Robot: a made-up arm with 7 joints.
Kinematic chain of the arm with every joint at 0, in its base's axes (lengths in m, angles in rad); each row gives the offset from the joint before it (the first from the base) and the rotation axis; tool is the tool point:
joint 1: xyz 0 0 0.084 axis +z
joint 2: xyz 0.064 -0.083 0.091 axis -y
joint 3: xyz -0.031 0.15 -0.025 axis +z
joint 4: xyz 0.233 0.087 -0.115 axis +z
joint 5: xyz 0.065 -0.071 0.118 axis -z
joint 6: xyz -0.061 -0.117 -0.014 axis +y
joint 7: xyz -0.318 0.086 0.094 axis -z
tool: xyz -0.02 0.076 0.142
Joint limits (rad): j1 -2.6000..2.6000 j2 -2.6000..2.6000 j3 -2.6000..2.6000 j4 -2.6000..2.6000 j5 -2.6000..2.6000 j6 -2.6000..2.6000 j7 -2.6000..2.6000
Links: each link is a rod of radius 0.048 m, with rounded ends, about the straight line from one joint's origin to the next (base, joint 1, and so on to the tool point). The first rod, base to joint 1, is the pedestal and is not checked.
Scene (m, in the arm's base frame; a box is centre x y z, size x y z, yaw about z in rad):
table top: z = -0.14
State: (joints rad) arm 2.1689 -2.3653 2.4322 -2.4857 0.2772 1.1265 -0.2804
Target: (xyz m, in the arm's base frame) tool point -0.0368 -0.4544 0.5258
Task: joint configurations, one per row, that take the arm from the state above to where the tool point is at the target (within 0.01 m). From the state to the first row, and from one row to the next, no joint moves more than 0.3 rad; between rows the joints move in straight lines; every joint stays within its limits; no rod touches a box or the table.
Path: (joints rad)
1: 2.2305 -2.0852 2.4349 -2.5020 0.3566 0.9734 -0.2252
2: 2.2921 -1.8050 2.4376 -2.5184 0.4359 0.8202 -0.1701
3: 2.3537 -1.5249 2.4403 -2.5347 0.5153 0.6671 -0.1149
4: 2.4152 -1.2447 2.4430 -2.5510 0.5947 0.5139 -0.0598
5: 2.4768 -0.9646 2.4456 -2.5673 0.6741 0.3608 -0.0046
6: 2.5384 -0.6844 2.4483 -2.5837 0.7534 0.2076 0.0506
7: 2.6000 -0.4043 2.4510 -2.6000 0.8328 0.0545 0.1057

